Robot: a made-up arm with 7 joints.
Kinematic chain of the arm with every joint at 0, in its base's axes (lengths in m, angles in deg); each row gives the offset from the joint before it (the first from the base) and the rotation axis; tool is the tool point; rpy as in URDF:
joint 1: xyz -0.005 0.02 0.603 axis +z
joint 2: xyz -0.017 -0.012 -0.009 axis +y
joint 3: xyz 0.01 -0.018 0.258 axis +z
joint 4: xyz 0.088 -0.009 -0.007 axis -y
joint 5: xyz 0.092 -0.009 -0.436 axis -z
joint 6: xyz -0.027 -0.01 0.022 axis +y
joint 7: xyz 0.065 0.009 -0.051 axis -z
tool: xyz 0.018 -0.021 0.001 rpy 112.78 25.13 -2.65
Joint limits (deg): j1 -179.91..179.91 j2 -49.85..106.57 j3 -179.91..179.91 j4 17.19..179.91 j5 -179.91..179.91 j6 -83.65..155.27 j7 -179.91..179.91
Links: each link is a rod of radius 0.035 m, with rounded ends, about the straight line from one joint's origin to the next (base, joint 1, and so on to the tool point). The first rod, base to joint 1, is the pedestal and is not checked.
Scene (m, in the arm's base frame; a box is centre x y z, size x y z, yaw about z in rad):
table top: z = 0
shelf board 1: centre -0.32 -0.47 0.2 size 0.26 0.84 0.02 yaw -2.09
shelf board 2: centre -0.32 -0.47 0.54 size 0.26 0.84 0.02 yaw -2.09
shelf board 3: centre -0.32 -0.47 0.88 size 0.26 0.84 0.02 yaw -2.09
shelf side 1: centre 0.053 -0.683 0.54 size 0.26 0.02 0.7 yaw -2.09
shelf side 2: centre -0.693 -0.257 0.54 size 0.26 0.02 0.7 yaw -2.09
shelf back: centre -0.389 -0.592 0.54 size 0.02 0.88 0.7 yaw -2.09
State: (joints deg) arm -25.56 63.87 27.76 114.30 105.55 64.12 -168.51
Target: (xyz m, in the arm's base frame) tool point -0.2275 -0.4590 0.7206
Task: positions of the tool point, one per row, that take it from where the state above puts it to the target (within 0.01 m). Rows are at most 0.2 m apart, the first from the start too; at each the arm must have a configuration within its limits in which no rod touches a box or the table.
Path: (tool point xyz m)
1: 0.6499 -0.1969 0.5281
2: 0.5668 -0.3073 0.5832
3: 0.4503 -0.3950 0.6330
4: 0.3113 -0.4455 0.6763
5: 0.1674 -0.4505 0.7098
6: 0.0387 -0.4120 0.7295
7: -0.0579 -0.3422 0.7331
8: -0.1139 -0.2602 0.7206
9: -0.1536 -0.3278 0.7371
10: -0.1936 -0.3953 0.7363
11: -0.2275 -0.4590 0.7206

